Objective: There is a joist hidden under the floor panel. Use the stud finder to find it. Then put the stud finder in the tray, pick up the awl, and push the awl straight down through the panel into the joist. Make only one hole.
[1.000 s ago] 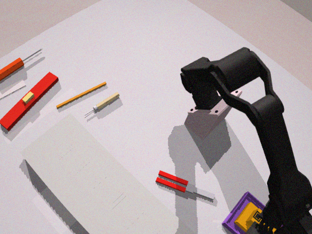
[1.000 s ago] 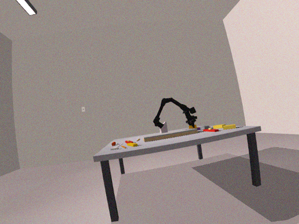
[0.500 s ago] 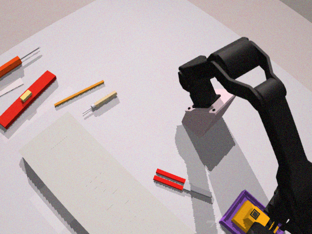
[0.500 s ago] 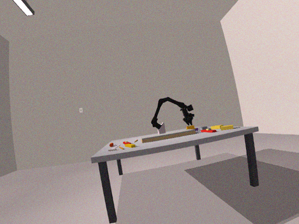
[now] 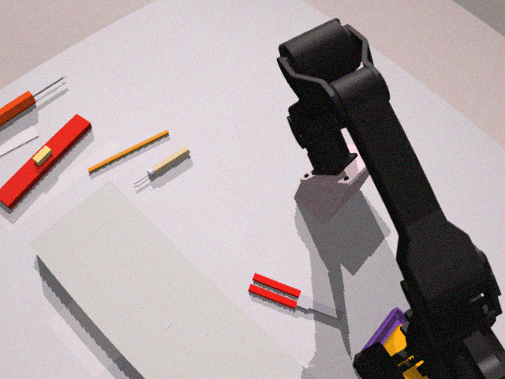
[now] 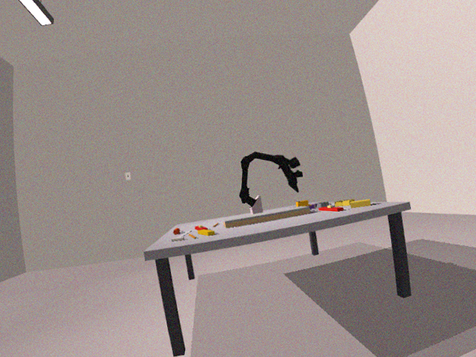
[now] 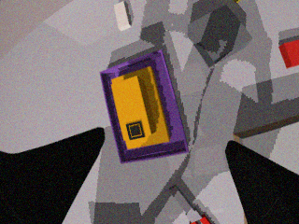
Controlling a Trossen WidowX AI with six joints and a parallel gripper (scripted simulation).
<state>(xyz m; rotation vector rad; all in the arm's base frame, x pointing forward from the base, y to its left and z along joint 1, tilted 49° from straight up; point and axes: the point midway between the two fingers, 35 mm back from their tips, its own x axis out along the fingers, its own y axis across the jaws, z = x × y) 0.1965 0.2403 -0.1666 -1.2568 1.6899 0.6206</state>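
My gripper tip is now 10 mm short of the awl, 540 mm to the left of it and 130 mm above it. The rest, counted from my gripper tip: orange-handled screwdriver (80 mm ahead, 860 mm to the right, 130 mm below); then purple tray (50 mm behind, 30 mm to the left, 130 mm below); then yellow stud finder (50 mm behind, 20 mm to the left, 90 mm below).
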